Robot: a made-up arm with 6 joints. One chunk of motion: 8 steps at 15 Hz.
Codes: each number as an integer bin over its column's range. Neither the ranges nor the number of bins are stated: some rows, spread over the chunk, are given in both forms.
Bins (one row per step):
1: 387 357 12 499 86 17
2: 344 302 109 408 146 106
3: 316 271 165 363 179 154
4: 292 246 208 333 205 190
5: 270 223 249 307 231 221
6: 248 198 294 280 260 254
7: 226 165 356 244 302 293
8: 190 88 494 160 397 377
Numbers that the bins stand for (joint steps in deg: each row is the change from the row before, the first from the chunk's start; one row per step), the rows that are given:
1: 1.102 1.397 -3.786 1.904 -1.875 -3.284
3: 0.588 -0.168 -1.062 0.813 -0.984 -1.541
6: 0.096 -1.496 1.236 0.147 -0.207 -0.269
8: -0.324 -3.498 4.797 -0.816 1.107 1.295
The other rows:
2: 0.791 0.396 -2.059 1.174 -1.300 -2.152
4: 0.414 -0.623 -0.296 0.572 -0.734 -1.083
5: 0.255 -1.041 0.434 0.363 -0.485 -0.689
7: -0.064 -2.097 2.340 -0.142 0.196 0.227

